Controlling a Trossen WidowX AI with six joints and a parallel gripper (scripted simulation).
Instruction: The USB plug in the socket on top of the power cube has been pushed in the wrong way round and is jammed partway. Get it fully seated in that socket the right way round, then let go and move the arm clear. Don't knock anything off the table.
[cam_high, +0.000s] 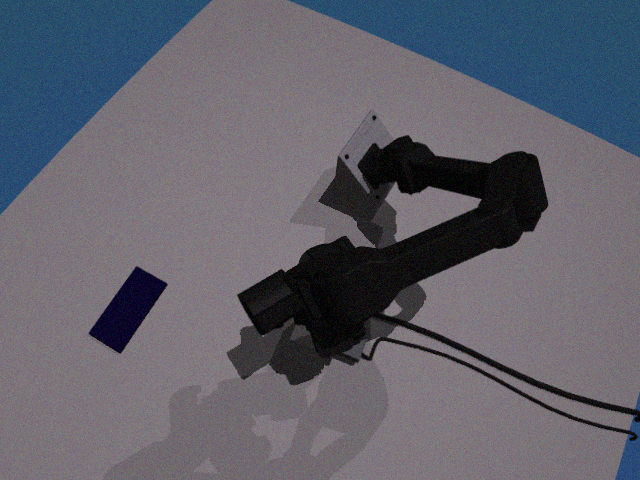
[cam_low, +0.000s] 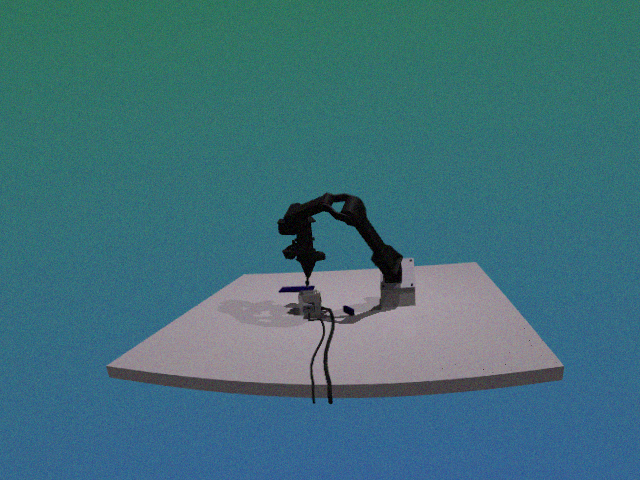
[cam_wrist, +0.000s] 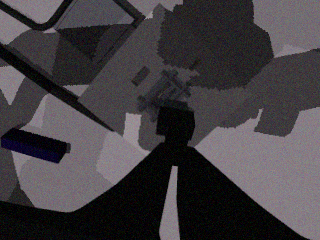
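The dark USB plug lies 2 cm below my gripper tip. The rest, counted from my gripper tip: small dark-blue block (15 cm behind, 12 cm below, 3 cm to the left); then flat dark blue rectangle (32 cm to the right, 15 cm ahead, 13 cm below).
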